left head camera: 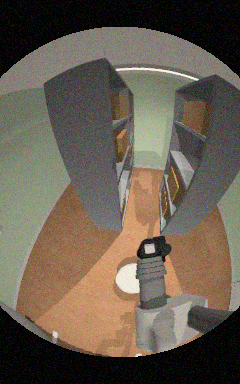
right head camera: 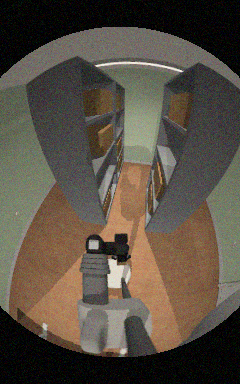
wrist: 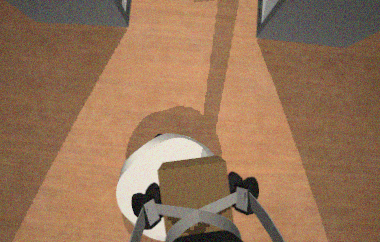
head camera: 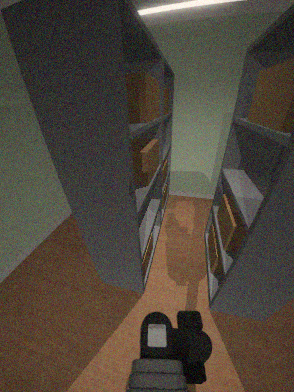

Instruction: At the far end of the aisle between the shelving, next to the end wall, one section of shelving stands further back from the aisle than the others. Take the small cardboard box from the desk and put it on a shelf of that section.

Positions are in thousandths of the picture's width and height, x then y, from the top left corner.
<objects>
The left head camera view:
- shelving row: 327, 259
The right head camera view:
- shelving row: 231, 264
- shelving row: 802, 415
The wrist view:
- my gripper: 512, 791
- small cardboard box: 512, 758
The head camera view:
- shelving row: 250, 170
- shelving row: 849, 733
</objects>
